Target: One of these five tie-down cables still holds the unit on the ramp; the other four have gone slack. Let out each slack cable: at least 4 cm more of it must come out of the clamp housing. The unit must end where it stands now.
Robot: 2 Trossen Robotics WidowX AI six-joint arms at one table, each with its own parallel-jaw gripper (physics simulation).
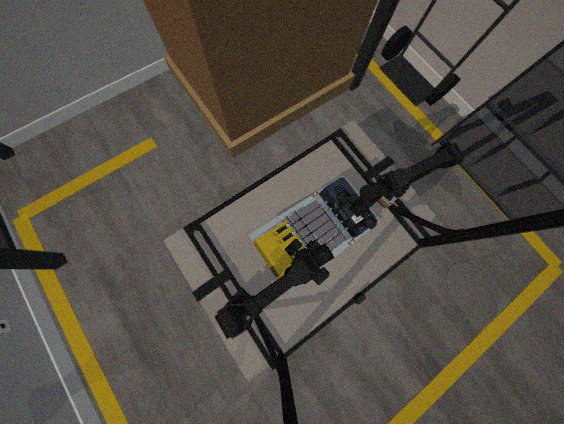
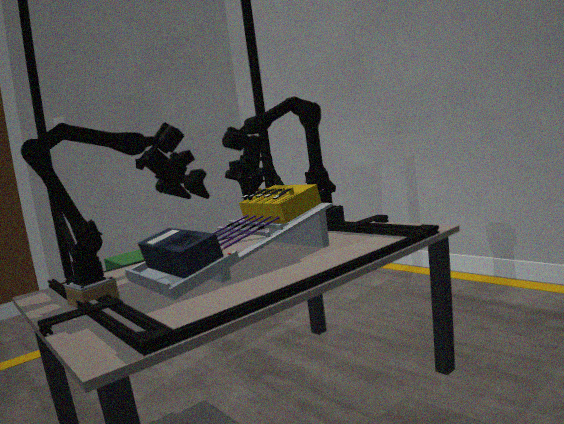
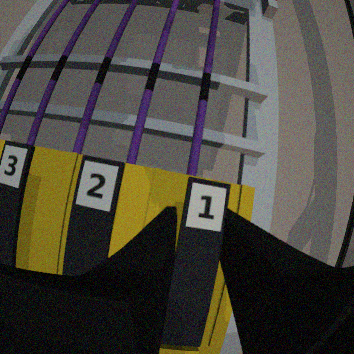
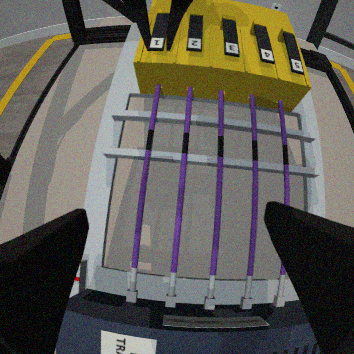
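Observation:
The yellow clamp housing (image 1: pixel 267 248) (image 2: pixel 300 200) (image 3: pixel 50 210) (image 4: pixel 215 77) sits high on the grey ramp (image 2: pixel 315 231) (image 3: pixel 262 125) and has five black levers numbered 1 to 5. Five purple cables (image 2: pixel 240 230), each with a black band, run down to the dark blue unit (image 1: pixel 337 192) (image 2: pixel 180 255) (image 4: pixel 210 345). Cable 1 (image 3: pixel 197 135) (image 4: pixel 144 190) and the others look nearly straight; which is taut I cannot tell. My left gripper (image 3: pixel 195 216) (image 4: pixel 158 49) is shut on lever 1 (image 3: pixel 190 285). My right gripper (image 2: pixel 198 195) (image 4: pixel 177 216) is open and empty, above the unit's end of the cables.
Two crossbars (image 4: pixel 200 120) span the ramp under the cables near the housing. A black frame (image 1: pixel 265 182) runs around the table top (image 2: pixel 200 305). A green block (image 2: pixel 122 259) lies behind the unit. A wooden cabinet (image 1: pixel 280 65) stands beyond the table.

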